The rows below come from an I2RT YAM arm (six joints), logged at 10 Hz.
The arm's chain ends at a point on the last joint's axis. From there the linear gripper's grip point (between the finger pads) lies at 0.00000 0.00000 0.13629 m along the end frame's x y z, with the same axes.
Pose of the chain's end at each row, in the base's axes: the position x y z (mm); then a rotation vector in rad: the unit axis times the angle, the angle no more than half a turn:
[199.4 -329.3 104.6 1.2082 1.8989 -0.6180]
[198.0 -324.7 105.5 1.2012 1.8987 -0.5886]
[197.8 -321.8 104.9 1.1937 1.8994 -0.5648]
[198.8 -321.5 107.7 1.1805 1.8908 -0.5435]
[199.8 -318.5 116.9 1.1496 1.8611 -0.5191]
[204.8 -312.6 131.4 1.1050 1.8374 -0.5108]
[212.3 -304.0 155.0 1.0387 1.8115 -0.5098]
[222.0 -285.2 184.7 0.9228 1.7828 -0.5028]
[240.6 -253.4 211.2 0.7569 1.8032 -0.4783]
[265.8 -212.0 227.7 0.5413 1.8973 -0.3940]
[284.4 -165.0 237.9 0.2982 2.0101 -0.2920]
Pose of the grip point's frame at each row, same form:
[247.9 -429.9 26.6 1.2082 1.8989 -0.6180]
[249.3 -423.7 27.2 1.2012 1.8987 -0.5886]
[251.5 -419.4 26.4 1.1937 1.8994 -0.5648]
[255.4 -418.3 30.2 1.1805 1.8908 -0.5435]
[261.5 -415.2 43.3 1.1496 1.8611 -0.5191]
[271.2 -409.6 62.4 1.1050 1.8374 -0.5108]
[284.3 -401.3 92.3 1.0387 1.8115 -0.5098]
[303.3 -380.7 131.4 0.9228 1.7828 -0.5028]
[333.5 -341.1 163.8 0.7569 1.8032 -0.4783]
[371.8 -281.1 177.0 0.5413 1.8973 -0.3940]
[398.5 -210.3 178.7 0.2982 2.0101 -0.2920]

